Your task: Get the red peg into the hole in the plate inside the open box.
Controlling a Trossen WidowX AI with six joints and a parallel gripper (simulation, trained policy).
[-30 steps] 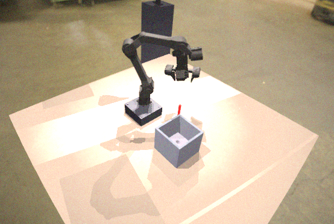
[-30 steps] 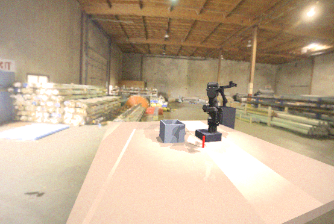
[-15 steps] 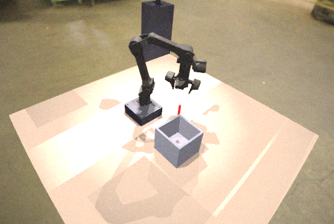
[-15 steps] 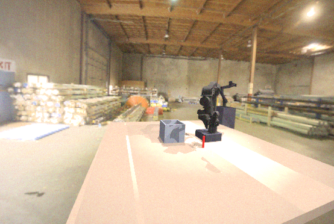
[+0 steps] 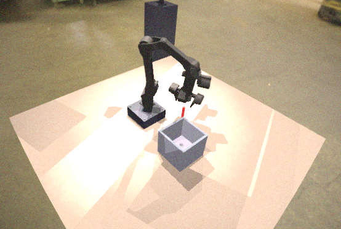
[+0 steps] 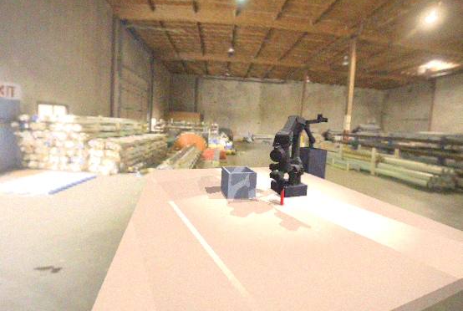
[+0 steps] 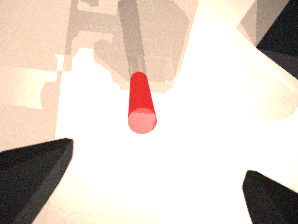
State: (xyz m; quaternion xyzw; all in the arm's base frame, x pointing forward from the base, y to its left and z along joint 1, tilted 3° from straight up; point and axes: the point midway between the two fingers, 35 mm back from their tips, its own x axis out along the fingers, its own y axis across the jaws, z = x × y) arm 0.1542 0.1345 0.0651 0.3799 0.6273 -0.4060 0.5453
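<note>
Now: gripper tip 2 cm short of the red peg, 1 cm to the left of it and 5 cm above it.
</note>
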